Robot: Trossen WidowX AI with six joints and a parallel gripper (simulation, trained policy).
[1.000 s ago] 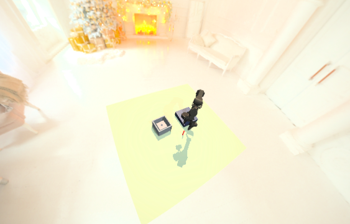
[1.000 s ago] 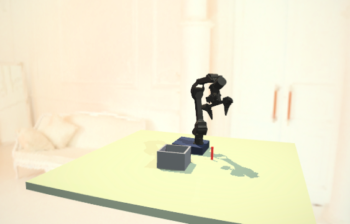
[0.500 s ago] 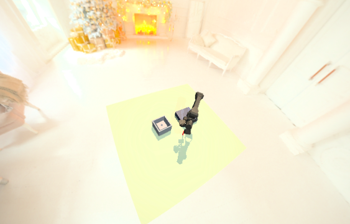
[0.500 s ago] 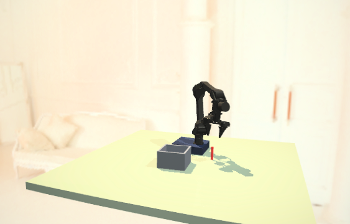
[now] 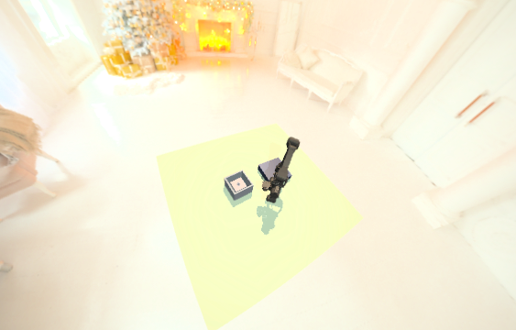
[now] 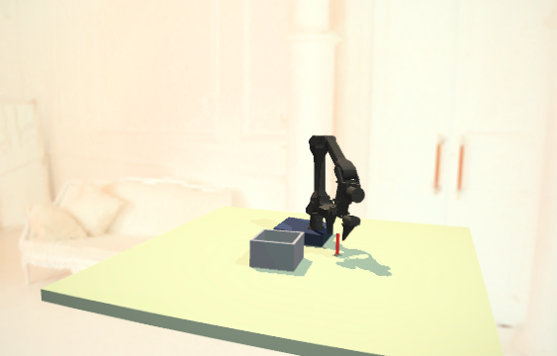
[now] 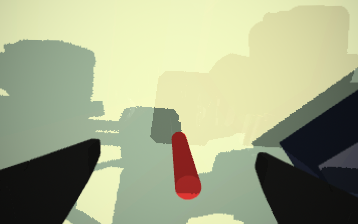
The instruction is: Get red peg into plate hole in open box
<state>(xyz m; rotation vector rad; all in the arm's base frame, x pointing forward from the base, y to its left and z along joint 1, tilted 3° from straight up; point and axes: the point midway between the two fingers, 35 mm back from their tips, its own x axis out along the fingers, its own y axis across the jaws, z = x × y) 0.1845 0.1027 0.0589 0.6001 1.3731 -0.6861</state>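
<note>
Now: the red peg 10 mm behind my gripper tip, 10 mm to the left of it and 30 mm below it. From my gripper tip the other things lie so: plate 140 mm ahead, 200 mm to the right, 20 mm below; then grey box 140 mm ahead, 200 mm to the right, 40 mm below.
</note>
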